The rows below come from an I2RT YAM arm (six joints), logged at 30 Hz.
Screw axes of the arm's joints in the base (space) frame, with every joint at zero. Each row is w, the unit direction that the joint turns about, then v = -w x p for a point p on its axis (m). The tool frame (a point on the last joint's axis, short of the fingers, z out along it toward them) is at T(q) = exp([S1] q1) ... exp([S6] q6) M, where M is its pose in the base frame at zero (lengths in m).
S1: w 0 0 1 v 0.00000 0.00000 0.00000
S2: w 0 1 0 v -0.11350 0.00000 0.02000
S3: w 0 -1 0 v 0.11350 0.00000 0.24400
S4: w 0 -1 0 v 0.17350 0.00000 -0.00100
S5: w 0 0 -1 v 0.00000 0.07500 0.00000
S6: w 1 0 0 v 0.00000 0.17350 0.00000
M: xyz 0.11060 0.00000 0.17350 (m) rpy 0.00 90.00 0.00 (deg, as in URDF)
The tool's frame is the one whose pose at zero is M.
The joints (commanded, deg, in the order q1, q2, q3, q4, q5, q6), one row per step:
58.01, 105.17, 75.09, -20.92, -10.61, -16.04
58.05, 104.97, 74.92, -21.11, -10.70, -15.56
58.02, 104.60, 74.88, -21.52, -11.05, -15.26
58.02, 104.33, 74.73, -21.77, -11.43, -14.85
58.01, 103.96, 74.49, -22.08, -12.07, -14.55
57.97, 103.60, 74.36, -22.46, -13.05, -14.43
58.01, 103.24, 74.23, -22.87, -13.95, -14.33
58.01, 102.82, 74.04, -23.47, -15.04, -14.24
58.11, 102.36, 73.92, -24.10, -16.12, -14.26
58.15, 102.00, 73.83, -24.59, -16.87, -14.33
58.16, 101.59, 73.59, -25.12, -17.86, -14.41
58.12, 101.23, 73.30, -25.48, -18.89, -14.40
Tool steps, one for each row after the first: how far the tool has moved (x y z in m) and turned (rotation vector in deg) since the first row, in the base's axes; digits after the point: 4 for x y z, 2 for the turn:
-0.0009, -0.0008, 0.0002, -0.02, 0.44, -0.27
-0.0016, -0.0019, 0.0020, 0.11, 0.90, -0.31
-0.0025, -0.0029, 0.0027, 0.22, 1.48, -0.39
-0.0037, -0.0043, 0.0035, 0.37, 2.19, -0.23
-0.0049, -0.0055, 0.0048, 0.66, 3.00, 0.25
-0.0064, -0.0065, 0.0060, 0.88, 3.76, 0.78
-0.0082, -0.0081, 0.0071, 1.02, 4.74, 1.37
-0.0105, -0.0093, 0.0089, 1.20, 5.61, 2.15
-0.0120, -0.0104, 0.0102, 1.31, 6.20, 2.70
-0.0138, -0.0120, 0.0111, 1.40, 7.01, 3.36
-0.0152, -0.0136, 0.0115, 1.58, 7.87, 3.93

